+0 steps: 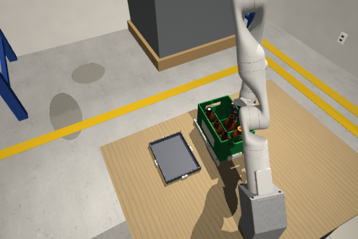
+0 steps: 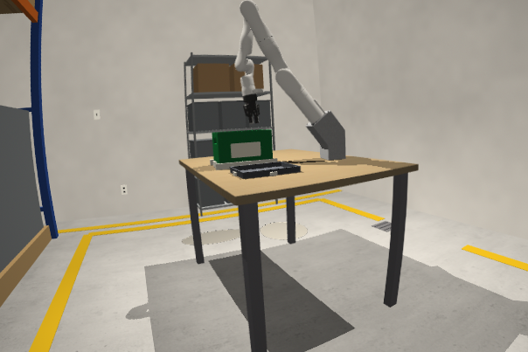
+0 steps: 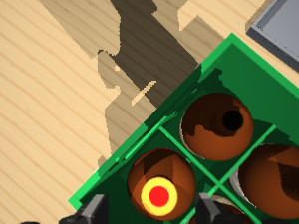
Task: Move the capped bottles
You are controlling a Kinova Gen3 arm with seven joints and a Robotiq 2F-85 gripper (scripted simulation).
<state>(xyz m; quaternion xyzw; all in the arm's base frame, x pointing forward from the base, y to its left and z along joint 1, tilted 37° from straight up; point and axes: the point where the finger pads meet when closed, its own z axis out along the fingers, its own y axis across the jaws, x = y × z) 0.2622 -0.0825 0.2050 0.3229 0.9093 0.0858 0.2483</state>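
The brown bottle lies 140 mm below my hand. The rest, counted from my hand: green crate 90 mm ahead, 50 mm to the left, 140 mm below; grey tray 40 mm ahead, 340 mm to the left, 210 mm below.
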